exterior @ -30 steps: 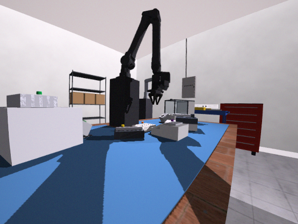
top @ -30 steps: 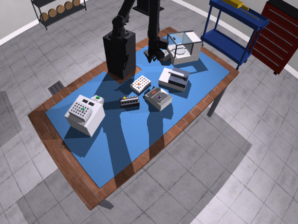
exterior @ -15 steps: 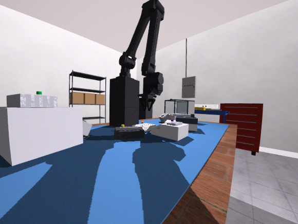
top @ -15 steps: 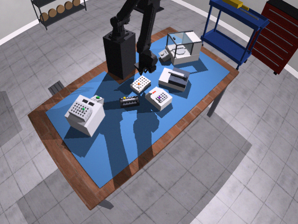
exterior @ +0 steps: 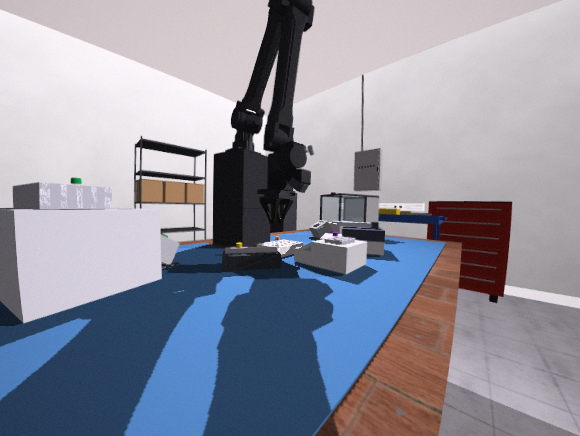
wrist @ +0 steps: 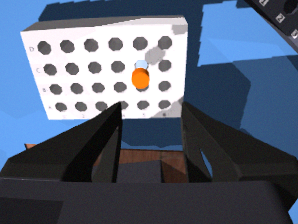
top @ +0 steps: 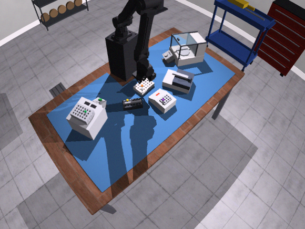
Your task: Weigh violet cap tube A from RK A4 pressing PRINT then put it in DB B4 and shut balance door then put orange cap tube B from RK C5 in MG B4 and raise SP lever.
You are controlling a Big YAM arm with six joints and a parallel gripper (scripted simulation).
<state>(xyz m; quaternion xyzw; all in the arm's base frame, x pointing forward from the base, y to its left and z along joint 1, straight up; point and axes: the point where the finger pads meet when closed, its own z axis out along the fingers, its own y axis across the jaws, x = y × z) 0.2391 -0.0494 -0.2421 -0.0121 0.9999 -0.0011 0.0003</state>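
Now: hand 9 cm above the tube rack RK, 4 cm to the right of it and 1 cm past it. The rest, counted from my hand: magnet block MG: 13 cm to the right, 8 cm below, 5 cm ahead; dry block: 17 cm ahead, 7 cm below, 3 cm to the left; yellow-capped tube: 15 cm to the right, 7 cm below, 2 cm ahead.
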